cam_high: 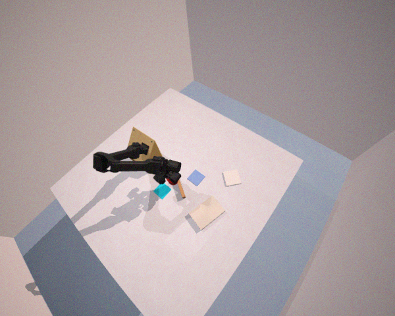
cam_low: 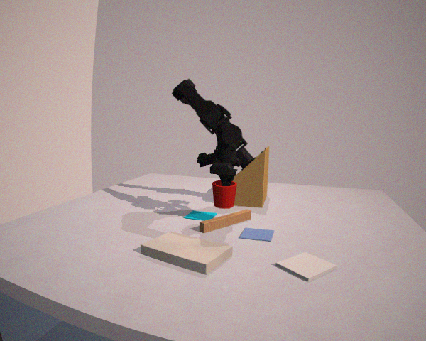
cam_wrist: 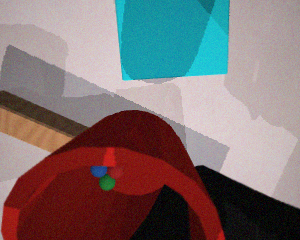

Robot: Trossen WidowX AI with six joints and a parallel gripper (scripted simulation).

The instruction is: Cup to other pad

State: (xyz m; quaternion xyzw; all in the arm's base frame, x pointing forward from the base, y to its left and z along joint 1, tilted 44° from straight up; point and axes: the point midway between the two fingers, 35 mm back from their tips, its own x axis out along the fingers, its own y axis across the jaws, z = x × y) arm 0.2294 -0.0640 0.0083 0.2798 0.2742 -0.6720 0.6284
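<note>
Now: the green marble 50 mm ahead of my gripper tip, 20 mm below it and 10 mm to the left of it. Also, from my gripper tip: blue marble 50 mm ahead, 20 mm below; then red cup 30 mm ahead; then wooden bar 80 mm below, 50 mm ahead, 20 mm to the left.
</note>
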